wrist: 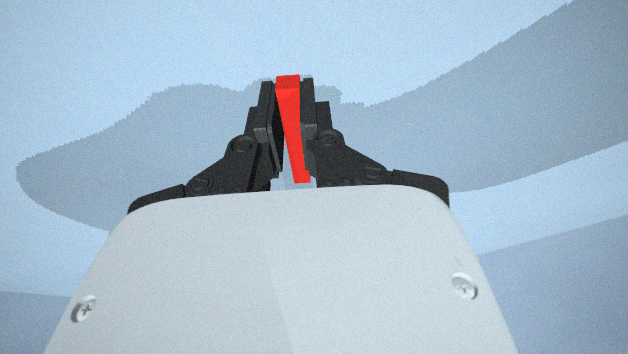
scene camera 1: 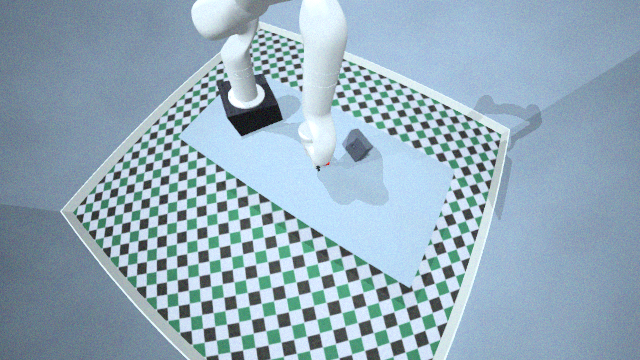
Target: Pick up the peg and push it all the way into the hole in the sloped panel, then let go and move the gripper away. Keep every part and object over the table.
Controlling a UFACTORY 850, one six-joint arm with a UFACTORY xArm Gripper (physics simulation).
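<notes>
The red peg (wrist: pixel 291 115) (scene camera 1: pixel 327 164) is a slim square bar between the fingers. In the wrist view its far end stands at the fingertips and its other end reaches back towards the gripper body. My gripper (wrist: pixel 291 103) is shut on the peg, low over the light blue sheet. In the scene view the arm's wrist hides most of the gripper and part of the peg. The dark grey block with the sloped panel (scene camera 1: pixel 357 145) stands to the right of the gripper, apart from it; a small dark hole shows faintly on its face.
The light blue sheet (scene camera 1: pixel 400 235) lies on the checkered table (scene camera 1: pixel 225 280), which has a pale raised rim (scene camera 1: pixel 130 295). The black robot base (scene camera 1: pixel 255 120) stands at the back left. The arm (scene camera 1: pixel 322 60) reaches down from the top, and its shadow falls right of the gripper.
</notes>
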